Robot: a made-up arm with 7 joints. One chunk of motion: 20 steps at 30 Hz.
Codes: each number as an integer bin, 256 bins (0 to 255) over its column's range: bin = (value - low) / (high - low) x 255, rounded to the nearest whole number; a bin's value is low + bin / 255 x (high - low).
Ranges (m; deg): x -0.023..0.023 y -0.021..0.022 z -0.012..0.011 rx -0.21..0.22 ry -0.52..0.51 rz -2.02..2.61
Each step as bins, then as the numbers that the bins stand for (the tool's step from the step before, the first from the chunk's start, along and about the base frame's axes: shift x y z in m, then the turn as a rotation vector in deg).
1 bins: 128 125 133 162 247 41
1 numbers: 0.00009 0.00008 0.00000 0.063 0.478 -1.276
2 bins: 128 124 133 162 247 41
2 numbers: 0.00009 -0.00009 0.00000 0.063 0.478 -1.276
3 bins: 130 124 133 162 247 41
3 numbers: 0.00045 -0.00009 0.00000 0.063 0.478 -1.276
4 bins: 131 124 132 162 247 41
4 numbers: 0.00063 -0.00009 -0.00009 0.063 0.478 -1.276
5 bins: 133 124 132 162 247 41
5 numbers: 0.00099 -0.00009 -0.00009 0.063 0.478 -1.276
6 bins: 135 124 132 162 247 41
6 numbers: 0.00135 -0.00009 -0.00009 0.063 0.478 -1.276
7 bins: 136 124 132 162 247 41
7 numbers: 0.00153 -0.00009 -0.00009 0.063 0.478 -1.276
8 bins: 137 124 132 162 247 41
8 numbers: 0.00171 -0.00009 -0.00009 0.063 0.478 -1.276
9 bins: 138 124 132 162 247 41
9 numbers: 0.00189 -0.00009 -0.00009 0.063 0.478 -1.276
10 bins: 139 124 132 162 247 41
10 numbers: 0.00207 -0.00009 -0.00009 0.063 0.478 -1.276
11 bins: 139 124 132 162 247 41
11 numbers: 0.00207 -0.00009 -0.00009 0.063 0.478 -1.276
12 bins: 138 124 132 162 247 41
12 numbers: 0.00189 -0.00009 -0.00009 0.063 0.478 -1.276
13 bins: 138 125 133 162 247 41
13 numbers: 0.00189 0.00008 0.00000 0.063 0.478 -1.276
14 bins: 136 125 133 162 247 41
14 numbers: 0.00153 0.00008 0.00000 0.063 0.478 -1.276
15 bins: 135 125 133 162 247 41
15 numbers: 0.00135 0.00008 0.00000 0.063 0.478 -1.276
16 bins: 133 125 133 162 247 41
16 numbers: 0.00099 0.00008 0.00000 0.063 0.478 -1.276
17 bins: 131 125 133 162 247 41
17 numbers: 0.00063 0.00008 0.00000 0.063 0.478 -1.276
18 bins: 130 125 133 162 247 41
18 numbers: 0.00045 0.00008 0.00000 0.063 0.478 -1.276
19 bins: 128 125 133 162 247 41
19 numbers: 0.00009 0.00008 0.00000 0.063 0.478 -1.276
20 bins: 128 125 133 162 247 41
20 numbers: 0.00009 0.00008 0.00000 0.063 0.478 -1.276
